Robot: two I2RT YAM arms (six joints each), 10 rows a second.
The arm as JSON. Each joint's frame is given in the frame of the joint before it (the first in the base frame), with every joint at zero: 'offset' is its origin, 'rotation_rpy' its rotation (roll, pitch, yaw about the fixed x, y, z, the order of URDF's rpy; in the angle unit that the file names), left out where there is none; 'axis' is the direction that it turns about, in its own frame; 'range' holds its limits. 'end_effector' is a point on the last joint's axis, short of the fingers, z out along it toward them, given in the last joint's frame.
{
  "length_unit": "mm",
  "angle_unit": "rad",
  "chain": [
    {
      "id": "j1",
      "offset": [
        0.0,
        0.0,
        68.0
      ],
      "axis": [
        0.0,
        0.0,
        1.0
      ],
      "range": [
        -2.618,
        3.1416
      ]
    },
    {
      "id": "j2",
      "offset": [
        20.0,
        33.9,
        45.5
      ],
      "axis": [
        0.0,
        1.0,
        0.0
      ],
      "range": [
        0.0,
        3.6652
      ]
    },
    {
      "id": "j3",
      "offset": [
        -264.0,
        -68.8,
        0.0
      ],
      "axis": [
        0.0,
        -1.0,
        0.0
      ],
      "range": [
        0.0,
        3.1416
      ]
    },
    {
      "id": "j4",
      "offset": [
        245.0,
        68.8,
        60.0
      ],
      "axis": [
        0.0,
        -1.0,
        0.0
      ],
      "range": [
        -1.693,
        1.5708
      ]
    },
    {
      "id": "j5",
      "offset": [
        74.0,
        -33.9,
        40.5
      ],
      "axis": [
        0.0,
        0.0,
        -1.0
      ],
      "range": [
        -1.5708,
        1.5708
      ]
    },
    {
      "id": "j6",
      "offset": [
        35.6,
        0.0,
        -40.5
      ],
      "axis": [
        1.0,
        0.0,
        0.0
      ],
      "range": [
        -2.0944,
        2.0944
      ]
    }
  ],
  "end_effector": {
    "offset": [
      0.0,
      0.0,
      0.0
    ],
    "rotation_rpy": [
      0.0,
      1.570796,
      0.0
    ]
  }
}
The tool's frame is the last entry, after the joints.
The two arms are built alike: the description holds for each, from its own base.
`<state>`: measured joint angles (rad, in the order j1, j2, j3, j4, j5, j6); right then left.
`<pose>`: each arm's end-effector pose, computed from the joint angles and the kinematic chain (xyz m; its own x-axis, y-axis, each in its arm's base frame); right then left.
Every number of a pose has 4 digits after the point.
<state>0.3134 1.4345 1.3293 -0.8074 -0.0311 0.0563 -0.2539 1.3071 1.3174 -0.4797 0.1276 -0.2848</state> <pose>0.2861 0.0939 0.3223 -0.7697 -0.1903 -0.6093 -0.2834 0.9572 0.0590 0.2825 -0.0780 0.3814 -0.5211 -0.1527 -0.8397 0.2215 0.9260 -0.3058</pose>
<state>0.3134 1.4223 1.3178 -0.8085 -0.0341 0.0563 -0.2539 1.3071 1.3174 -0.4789 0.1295 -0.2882</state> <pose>0.2830 0.0930 0.3220 -0.7701 -0.1904 -0.6089 -0.2851 0.9565 0.0613 0.2825 -0.0781 0.3815 -0.5216 -0.1558 -0.8388 0.2215 0.9247 -0.3095</pose>
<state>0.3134 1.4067 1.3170 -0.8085 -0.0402 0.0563 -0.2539 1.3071 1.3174 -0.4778 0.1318 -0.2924</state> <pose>0.2797 0.0922 0.3261 -0.7616 -0.1877 -0.6203 -0.2895 0.9549 0.0664 0.2825 -0.0782 0.3816 -0.5222 -0.1597 -0.8377 0.2214 0.9232 -0.3140</pose>
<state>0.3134 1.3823 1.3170 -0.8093 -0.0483 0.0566 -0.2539 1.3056 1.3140 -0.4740 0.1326 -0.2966</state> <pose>0.2746 0.0908 0.3326 -0.7478 -0.1830 -0.6382 -0.2956 0.9525 0.0733 0.2824 -0.0781 0.3813 -0.5218 -0.1639 -0.8372 0.2205 0.9221 -0.3179</pose>
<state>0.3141 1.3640 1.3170 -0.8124 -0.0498 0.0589 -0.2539 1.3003 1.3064 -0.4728 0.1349 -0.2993</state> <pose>0.2704 0.0897 0.3373 -0.7391 -0.1783 -0.6495 -0.2965 0.9520 0.0761 0.2811 -0.0779 0.3802 -0.5238 -0.1659 -0.8355 0.2205 0.9210 -0.3211</pose>
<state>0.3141 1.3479 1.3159 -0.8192 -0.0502 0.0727 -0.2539 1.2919 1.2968 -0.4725 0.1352 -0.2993</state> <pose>0.2664 0.0884 0.3407 -0.7381 -0.1635 -0.6546 -0.2872 0.9541 0.0855 0.2791 -0.0774 0.3792 -0.5246 -0.1657 -0.8351 0.2205 0.9210 -0.3213</pose>
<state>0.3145 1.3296 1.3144 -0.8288 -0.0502 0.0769 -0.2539 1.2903 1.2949 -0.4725 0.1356 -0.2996</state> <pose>0.2615 0.0870 0.3443 -0.7347 -0.1583 -0.6596 -0.2851 0.9544 0.0884 0.2787 -0.0773 0.3790 -0.5250 -0.1659 -0.8348 0.2205 0.9208 -0.3217</pose>
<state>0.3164 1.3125 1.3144 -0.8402 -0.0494 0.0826 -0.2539 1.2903 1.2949 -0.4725 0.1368 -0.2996</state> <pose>0.2567 0.0859 0.3478 -0.7324 -0.1531 -0.6634 -0.2827 0.9548 0.0918 0.2787 -0.0773 0.3790 -0.5253 -0.1657 -0.8346 0.2215 0.9204 -0.3222</pose>
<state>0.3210 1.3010 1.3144 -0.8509 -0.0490 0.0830 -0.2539 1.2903 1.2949 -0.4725 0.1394 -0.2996</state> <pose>0.2529 0.0859 0.3498 -0.7313 -0.1559 -0.6640 -0.2866 0.9536 0.0918 0.2786 -0.0774 0.3790 -0.5259 -0.1655 -0.8343 0.2235 0.9195 -0.3233</pose>
